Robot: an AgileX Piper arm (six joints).
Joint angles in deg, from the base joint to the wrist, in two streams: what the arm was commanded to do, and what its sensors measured. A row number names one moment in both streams.
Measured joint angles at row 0:
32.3 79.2 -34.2 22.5 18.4 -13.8
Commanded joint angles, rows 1 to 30:
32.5 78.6 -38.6 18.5 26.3 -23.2
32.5 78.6 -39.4 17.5 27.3 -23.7
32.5 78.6 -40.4 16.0 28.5 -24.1
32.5 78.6 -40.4 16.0 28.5 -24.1
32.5 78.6 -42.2 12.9 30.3 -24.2
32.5 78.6 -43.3 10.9 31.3 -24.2
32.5 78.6 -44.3 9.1 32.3 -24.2
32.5 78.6 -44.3 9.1 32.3 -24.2
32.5 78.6 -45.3 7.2 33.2 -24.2
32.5 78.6 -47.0 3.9 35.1 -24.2
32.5 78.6 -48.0 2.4 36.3 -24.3
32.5 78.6 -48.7 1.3 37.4 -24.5
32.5 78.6 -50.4 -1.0 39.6 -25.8
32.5 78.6 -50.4 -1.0 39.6 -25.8
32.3 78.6 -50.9 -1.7 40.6 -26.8
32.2 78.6 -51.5 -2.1 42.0 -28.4
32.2 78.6 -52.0 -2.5 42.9 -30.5
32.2 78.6 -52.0 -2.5 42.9 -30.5
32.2 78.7 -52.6 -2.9 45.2 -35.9
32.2 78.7 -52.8 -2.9 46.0 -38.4
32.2 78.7 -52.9 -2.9 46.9 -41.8
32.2 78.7 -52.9 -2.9 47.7 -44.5
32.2 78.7 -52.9 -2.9 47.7 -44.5
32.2 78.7 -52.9 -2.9 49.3 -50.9
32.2 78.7 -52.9 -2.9 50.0 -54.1
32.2 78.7 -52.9 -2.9 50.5 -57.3
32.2 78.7 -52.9 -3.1 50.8 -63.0
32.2 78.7 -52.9 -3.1 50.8 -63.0
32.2 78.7 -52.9 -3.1 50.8 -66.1
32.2 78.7 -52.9 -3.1 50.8 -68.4
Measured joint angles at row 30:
32.3 79.0 -52.7 -3.0 50.0 -59.9
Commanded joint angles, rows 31 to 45:
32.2 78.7 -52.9 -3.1 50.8 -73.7
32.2 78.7 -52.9 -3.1 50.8 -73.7
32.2 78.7 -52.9 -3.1 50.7 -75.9
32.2 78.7 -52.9 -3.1 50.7 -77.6
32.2 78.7 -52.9 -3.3 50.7 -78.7
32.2 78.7 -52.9 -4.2 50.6 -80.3
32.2 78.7 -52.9 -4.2 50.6 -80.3
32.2 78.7 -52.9 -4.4 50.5 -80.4
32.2 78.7 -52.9 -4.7 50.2 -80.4
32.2 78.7 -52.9 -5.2 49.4 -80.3
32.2 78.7 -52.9 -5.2 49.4 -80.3
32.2 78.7 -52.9 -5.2 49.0 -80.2
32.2 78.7 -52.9 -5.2 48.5 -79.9
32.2 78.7 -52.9 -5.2 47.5 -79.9
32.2 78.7 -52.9 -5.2 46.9 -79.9
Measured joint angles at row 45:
32.3 79.0 -52.7 -4.8 48.2 -79.4
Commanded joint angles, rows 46 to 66:
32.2 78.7 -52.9 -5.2 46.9 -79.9
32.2 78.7 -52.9 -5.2 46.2 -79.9
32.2 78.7 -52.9 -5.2 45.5 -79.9
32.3 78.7 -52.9 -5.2 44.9 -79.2
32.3 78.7 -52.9 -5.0 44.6 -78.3
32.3 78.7 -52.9 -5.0 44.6 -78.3
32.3 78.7 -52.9 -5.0 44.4 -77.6
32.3 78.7 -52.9 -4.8 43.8 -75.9
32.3 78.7 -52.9 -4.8 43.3 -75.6
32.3 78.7 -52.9 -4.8 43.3 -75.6
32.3 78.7 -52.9 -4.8 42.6 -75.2
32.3 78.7 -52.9 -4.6 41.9 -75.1
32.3 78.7 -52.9 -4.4 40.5 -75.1
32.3 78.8 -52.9 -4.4 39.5 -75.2
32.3 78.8 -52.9 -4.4 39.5 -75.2
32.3 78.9 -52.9 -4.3 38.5 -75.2
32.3 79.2 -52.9 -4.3 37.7 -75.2
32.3 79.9 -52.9 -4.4 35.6 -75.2
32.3 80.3 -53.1 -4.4 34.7 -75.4
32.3 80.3 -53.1 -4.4 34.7 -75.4
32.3 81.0 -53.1 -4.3 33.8 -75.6
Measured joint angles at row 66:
32.3 79.6 -52.7 -4.5 36.4 -75.9
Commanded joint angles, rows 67 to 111:
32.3 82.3 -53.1 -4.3 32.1 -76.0
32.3 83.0 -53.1 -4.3 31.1 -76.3
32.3 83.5 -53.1 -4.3 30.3 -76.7
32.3 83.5 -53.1 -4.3 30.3 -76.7
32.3 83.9 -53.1 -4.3 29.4 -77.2
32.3 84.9 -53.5 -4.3 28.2 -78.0
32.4 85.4 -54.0 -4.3 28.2 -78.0
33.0 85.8 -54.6 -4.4 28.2 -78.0
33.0 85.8 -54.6 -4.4 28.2 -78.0
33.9 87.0 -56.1 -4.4 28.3 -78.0
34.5 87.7 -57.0 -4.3 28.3 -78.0
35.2 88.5 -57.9 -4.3 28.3 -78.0
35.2 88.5 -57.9 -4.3 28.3 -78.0
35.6 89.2 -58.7 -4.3 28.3 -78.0
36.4 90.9 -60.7 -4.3 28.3 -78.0
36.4 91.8 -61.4 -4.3 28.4 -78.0
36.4 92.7 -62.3 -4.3 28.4 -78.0
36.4 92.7 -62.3 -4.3 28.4 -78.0
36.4 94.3 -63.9 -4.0 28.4 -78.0
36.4 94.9 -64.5 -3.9 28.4 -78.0
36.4 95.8 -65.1 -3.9 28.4 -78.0
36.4 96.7 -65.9 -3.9 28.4 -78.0
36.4 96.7 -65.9 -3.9 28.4 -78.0
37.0 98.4 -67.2 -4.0 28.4 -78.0
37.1 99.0 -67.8 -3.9 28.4 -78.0
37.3 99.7 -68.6 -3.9 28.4 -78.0
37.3 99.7 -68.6 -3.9 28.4 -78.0
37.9 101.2 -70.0 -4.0 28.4 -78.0
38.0 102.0 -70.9 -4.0 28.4 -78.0
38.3 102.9 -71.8 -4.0 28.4 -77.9
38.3 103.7 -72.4 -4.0 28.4 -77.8
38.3 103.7 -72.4 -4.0 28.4 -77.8
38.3 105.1 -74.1 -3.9 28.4 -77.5
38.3 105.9 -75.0 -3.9 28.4 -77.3
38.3 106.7 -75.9 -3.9 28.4 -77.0
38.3 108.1 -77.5 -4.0 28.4 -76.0
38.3 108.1 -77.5 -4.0 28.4 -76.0
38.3 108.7 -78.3 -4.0 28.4 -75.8
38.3 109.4 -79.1 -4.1 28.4 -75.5
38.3 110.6 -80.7 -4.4 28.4 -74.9
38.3 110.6 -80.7 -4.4 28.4 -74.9
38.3 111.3 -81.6 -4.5 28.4 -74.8
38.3 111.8 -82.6 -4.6 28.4 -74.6
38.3 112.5 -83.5 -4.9 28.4 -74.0
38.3 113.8 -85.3 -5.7 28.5 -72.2
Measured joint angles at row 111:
38.2 112.3 -83.0 -4.7 28.2 -74.5
